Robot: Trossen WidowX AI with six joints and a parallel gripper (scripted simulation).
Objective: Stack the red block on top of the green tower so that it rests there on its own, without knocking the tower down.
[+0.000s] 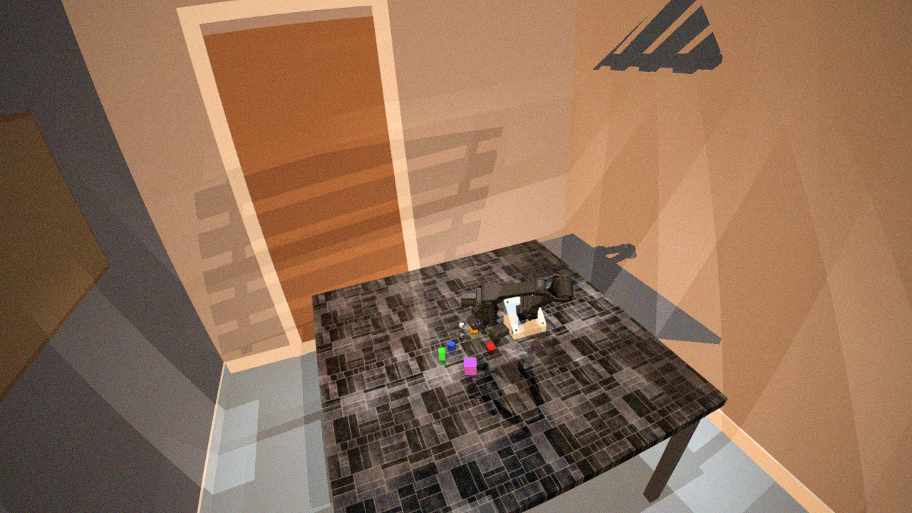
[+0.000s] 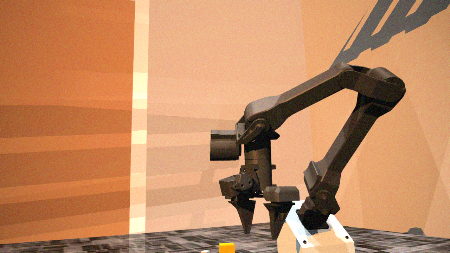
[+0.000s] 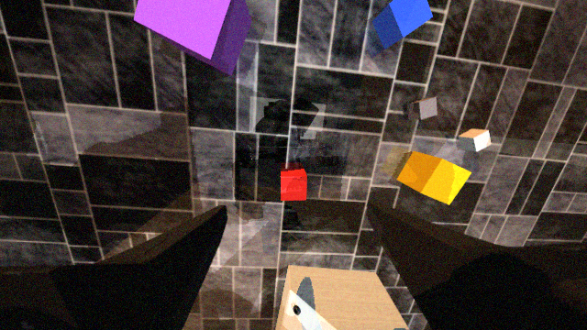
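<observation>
My gripper tip is 5 cm above the red block. The rest, counted from my gripper tip: yellow block 3 cm ahead, 13 cm to the right, 5 cm below; then blue block 14 cm ahead, 5 cm to the right, 5 cm below; then magenta block 10 cm ahead, 8 cm to the left, 4 cm below.
</observation>
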